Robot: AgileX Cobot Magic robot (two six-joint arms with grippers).
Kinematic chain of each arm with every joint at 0, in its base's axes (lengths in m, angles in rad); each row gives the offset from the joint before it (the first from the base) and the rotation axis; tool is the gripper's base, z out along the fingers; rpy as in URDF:
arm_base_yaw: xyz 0 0 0.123 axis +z
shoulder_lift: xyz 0 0 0 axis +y
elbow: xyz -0.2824 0 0.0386 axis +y
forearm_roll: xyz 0.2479 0 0.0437 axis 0.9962 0 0.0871
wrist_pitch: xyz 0 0 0 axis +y
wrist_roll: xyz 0.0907 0 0.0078 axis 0.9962 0 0.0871
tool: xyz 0 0 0 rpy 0 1.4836 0
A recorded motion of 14 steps. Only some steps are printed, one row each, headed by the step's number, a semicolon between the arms.
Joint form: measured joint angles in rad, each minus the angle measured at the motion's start. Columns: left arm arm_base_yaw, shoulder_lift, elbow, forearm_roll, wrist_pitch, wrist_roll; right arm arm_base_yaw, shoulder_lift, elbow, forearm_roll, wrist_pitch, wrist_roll.
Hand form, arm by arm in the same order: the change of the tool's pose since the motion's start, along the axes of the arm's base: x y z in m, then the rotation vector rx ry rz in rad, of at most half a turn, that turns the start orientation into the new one. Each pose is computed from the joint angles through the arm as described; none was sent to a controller.
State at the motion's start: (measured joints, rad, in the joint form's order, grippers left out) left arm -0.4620 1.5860 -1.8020 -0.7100 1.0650 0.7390; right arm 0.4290 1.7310 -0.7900 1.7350 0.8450 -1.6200
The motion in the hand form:
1: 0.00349 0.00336 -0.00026 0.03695 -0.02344 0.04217; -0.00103 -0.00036 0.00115 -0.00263 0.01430 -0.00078
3: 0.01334 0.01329 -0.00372 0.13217 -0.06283 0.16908; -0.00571 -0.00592 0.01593 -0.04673 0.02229 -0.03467
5: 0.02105 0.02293 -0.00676 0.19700 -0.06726 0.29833; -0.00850 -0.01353 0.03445 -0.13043 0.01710 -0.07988
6: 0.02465 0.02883 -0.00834 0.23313 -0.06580 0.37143; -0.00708 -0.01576 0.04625 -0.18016 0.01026 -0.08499
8: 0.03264 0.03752 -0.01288 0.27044 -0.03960 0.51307; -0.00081 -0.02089 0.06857 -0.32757 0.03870 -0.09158
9: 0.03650 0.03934 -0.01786 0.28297 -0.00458 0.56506; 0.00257 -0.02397 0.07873 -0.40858 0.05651 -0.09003
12: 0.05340 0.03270 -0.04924 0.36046 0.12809 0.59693; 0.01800 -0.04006 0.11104 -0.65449 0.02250 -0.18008
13: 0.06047 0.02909 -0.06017 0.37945 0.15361 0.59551; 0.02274 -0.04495 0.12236 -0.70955 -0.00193 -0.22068
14: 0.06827 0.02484 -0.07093 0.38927 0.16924 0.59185; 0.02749 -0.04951 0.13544 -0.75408 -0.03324 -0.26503
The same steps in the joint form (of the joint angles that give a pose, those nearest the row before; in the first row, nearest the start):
1: 0.0000 0.0000 -0.0070 0.0670 -0.0150 -0.0260; 0.0000 -0.0060 0.0000 -0.0150 -0.0010 0.0270
3: 0.0000 0.0000 -0.0120 0.2530 -0.0520 -0.1220; 0.0000 -0.0770 0.0000 -0.1020 -0.0610 0.1520
5: 0.0000 0.0000 -0.0120 0.4170 -0.0720 -0.2480; 0.0000 -0.1570 -0.0230 -0.2800 -0.1430 0.3530
6: 0.0000 0.0000 -0.0120 0.5100 -0.0730 -0.3230; 0.0000 -0.1850 -0.0620 -0.4210 -0.1590 0.4900
8: 0.0000 0.0090 -0.0120 0.6600 -0.0720 -0.4820; 0.0000 -0.2100 -0.1790 -0.8030 -0.1190 0.8610
9: 0.0000 0.0200 -0.0120 0.7040 -0.0570 -0.5500; 0.0000 -0.2110 -0.2430 -0.9740 -0.0610 1.0160
12: 0.0000 0.0950 -0.0120 0.7240 0.0110 -0.6170; 0.0000 -0.2110 -0.4200 -1.4070 0.0740 1.3510
13: 0.0000 0.1240 -0.0120 0.7230 0.0130 -0.6210; 0.0000 -0.2110 -0.4700 -1.5050 0.1070 1.4180
14: 0.0000 0.1540 -0.0120 0.7190 0.0010 -0.6210; 0.0000 -0.2110 -0.5230 -1.5920 0.1370 1.4740

